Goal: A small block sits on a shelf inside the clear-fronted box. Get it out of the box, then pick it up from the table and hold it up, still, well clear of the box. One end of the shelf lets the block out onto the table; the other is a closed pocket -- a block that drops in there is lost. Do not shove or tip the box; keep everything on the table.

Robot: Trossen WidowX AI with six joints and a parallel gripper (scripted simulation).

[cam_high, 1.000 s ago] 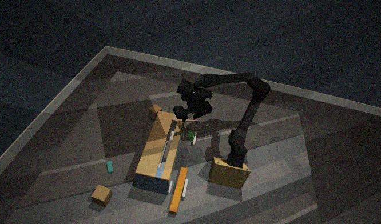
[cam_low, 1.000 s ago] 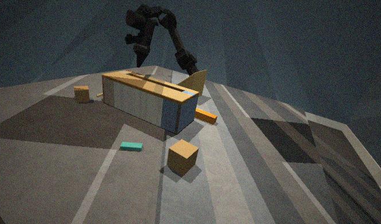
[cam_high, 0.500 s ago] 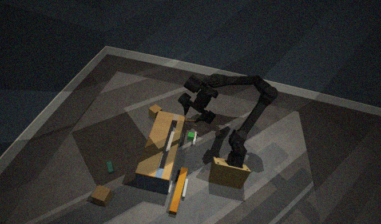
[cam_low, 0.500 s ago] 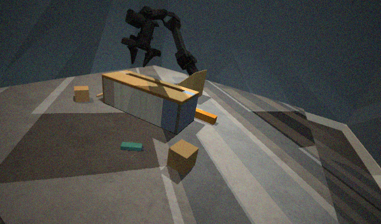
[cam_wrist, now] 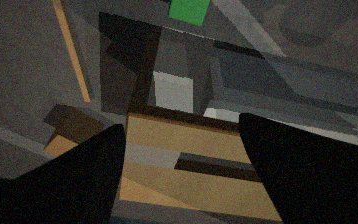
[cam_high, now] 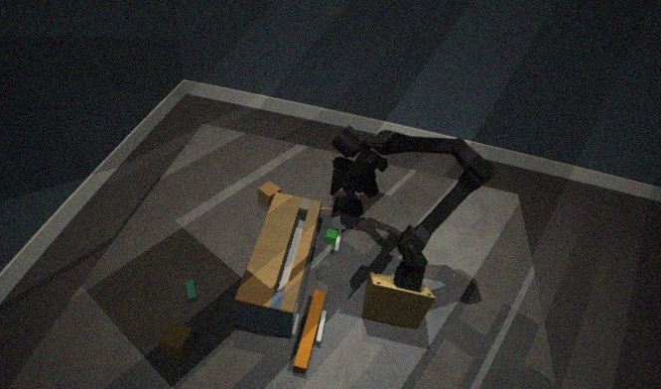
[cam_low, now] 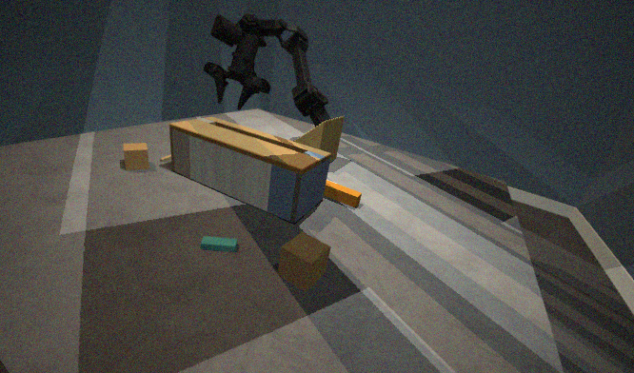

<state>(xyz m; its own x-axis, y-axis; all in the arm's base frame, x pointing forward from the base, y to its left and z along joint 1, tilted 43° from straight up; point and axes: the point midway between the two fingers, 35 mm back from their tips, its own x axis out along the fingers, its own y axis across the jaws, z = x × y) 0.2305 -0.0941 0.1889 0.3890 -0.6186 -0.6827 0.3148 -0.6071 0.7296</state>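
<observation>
Now: gripper tip 15 cm above the green block and 2 cm past it. Round my gripper tip: orange cube 22 cm ahead, 14 cm below, 11 cm to the right; then box 16 cm to the left, 10 cm below, 6 cm ahead.
</observation>
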